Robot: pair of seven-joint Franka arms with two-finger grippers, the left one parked.
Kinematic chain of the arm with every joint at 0, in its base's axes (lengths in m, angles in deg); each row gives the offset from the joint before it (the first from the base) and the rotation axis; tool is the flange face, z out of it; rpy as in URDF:
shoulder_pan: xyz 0 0 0.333 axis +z
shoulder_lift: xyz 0 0 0 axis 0.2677 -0.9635 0
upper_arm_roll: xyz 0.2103 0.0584 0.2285 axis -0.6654 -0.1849 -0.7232
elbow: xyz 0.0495 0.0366 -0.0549 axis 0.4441 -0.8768 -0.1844
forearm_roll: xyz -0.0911 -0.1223 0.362 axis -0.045 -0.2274 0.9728
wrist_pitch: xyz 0 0 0 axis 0.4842 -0.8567 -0.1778
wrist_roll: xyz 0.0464 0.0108 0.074 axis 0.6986 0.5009 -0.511
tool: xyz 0.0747 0.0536 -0.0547 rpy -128.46 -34.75 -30
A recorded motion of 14 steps. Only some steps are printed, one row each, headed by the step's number.
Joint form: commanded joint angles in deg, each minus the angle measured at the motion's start. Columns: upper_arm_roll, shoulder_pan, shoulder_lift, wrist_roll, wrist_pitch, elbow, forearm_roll.
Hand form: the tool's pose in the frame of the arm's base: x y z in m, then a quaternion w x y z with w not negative. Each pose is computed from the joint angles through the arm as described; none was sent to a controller.
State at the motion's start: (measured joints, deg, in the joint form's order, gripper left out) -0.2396 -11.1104 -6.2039 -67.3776 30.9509 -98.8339 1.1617
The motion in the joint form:
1: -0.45 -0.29 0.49 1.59 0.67 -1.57 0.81
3: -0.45 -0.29 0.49 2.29 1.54 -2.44 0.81
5: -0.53 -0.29 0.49 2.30 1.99 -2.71 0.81
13: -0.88 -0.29 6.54 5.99 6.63 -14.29 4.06
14: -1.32 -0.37 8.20 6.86 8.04 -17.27 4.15
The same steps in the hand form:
1: 0.7131 0.1868 0.3853 0.16124 -0.90215 -0.38164 0.12035
3: 0.7132 0.1880 0.3795 0.16050 -0.90469 -0.37556 0.12140
5: 0.7134 0.1891 0.3780 0.16077 -0.90482 -0.37564 0.11981
13: 0.6879 0.2098 0.3717 0.17507 -0.91044 -0.35030 0.13317
14: 0.6804 0.2151 0.3712 0.17330 -0.91215 -0.34629 0.13427

